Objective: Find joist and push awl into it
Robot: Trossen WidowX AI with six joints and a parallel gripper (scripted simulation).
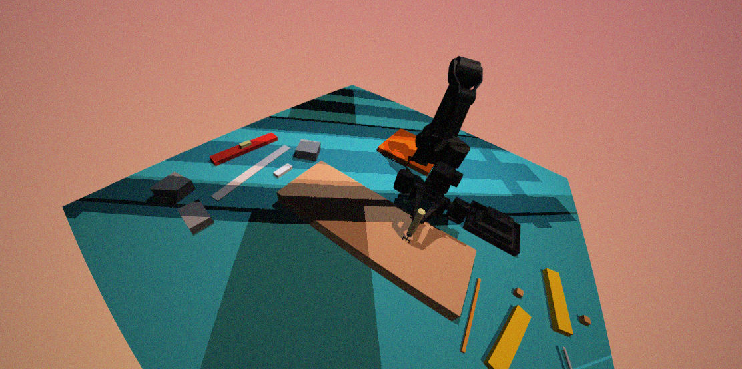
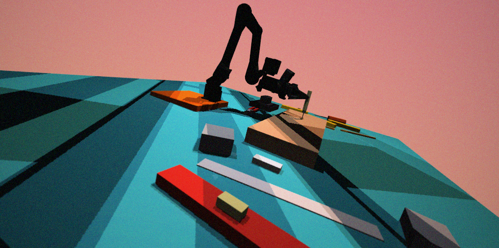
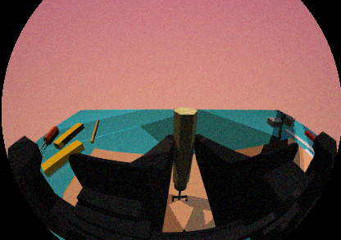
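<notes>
My gripper tip is 5 cm above the awl. From my gripper tip the other things lie so: stud finder (24 cm to the left, 22 cm behind, 8 cm below); black tray (23 cm to the left, 22 cm behind, 12 cm below); green light (26 cm to the left, 22 cm behind, 7 cm below).
</notes>
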